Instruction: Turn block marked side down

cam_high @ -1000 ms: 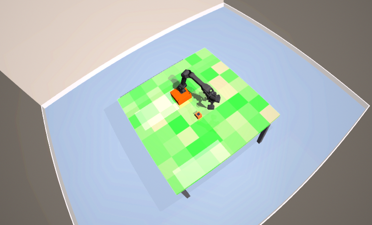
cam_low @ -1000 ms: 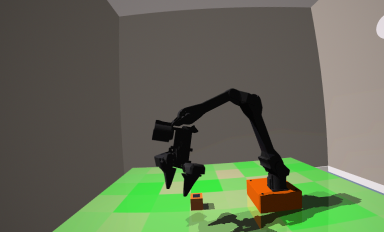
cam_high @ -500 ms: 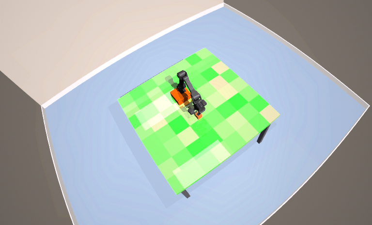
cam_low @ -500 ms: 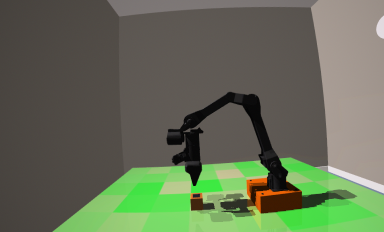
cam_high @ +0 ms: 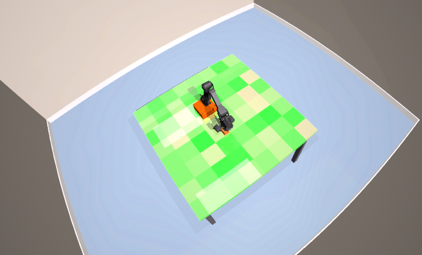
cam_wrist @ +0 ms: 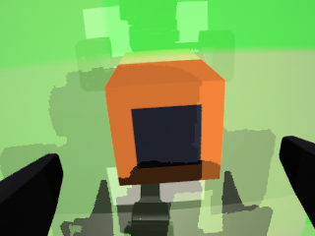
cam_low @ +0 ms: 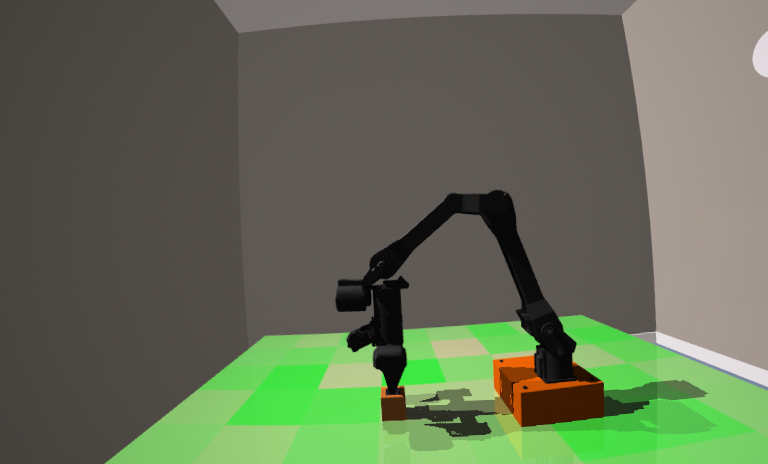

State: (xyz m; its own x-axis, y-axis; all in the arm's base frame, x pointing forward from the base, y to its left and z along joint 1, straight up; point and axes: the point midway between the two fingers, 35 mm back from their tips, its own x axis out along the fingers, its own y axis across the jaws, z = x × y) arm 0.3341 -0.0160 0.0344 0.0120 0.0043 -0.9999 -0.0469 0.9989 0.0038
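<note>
Right now the orange block is 3 cm below my gripper tip.
</note>
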